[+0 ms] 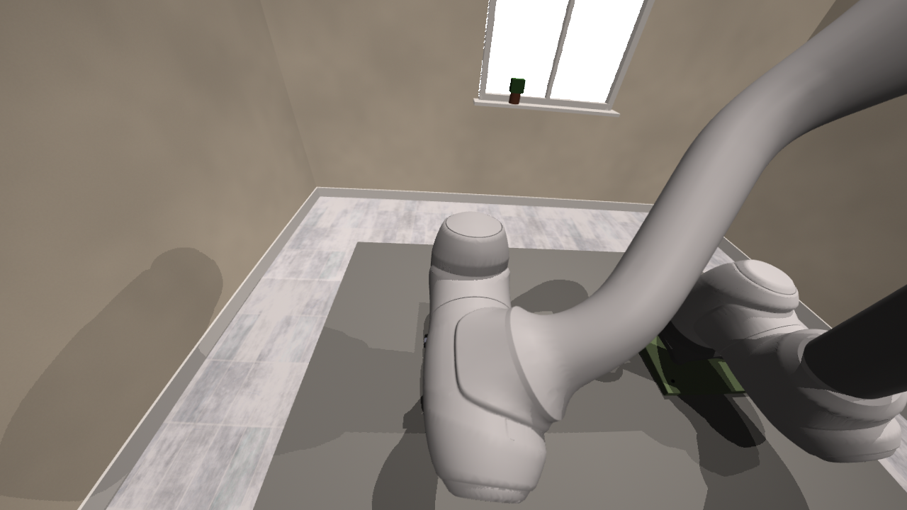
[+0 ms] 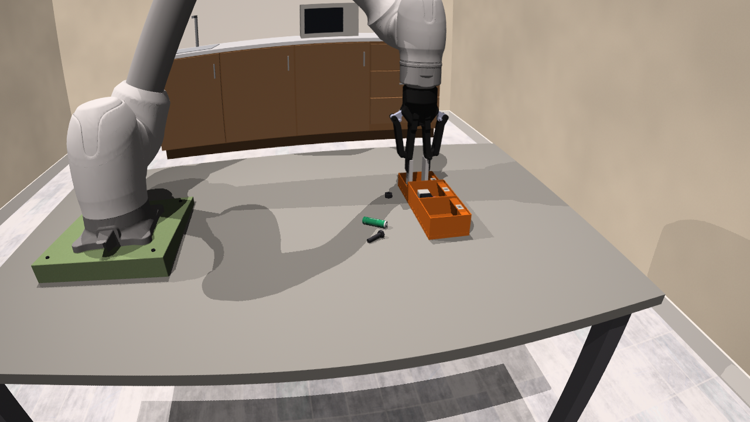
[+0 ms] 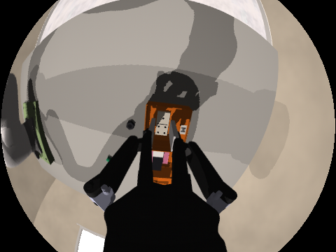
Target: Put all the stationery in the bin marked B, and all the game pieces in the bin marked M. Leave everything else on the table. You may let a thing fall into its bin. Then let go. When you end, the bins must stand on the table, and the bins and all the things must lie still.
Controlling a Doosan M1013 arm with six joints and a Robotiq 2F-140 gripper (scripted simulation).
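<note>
The cream domino lies 40 mm below my hand. Round my hand: black-and-white eraser 80 mm to the right, 30 mm below, 10 mm behind; small black nut 70 mm behind, 50 mm below, 10 mm to the right; orange three-compartment bin 80 mm to the right, 30 mm below.
</note>
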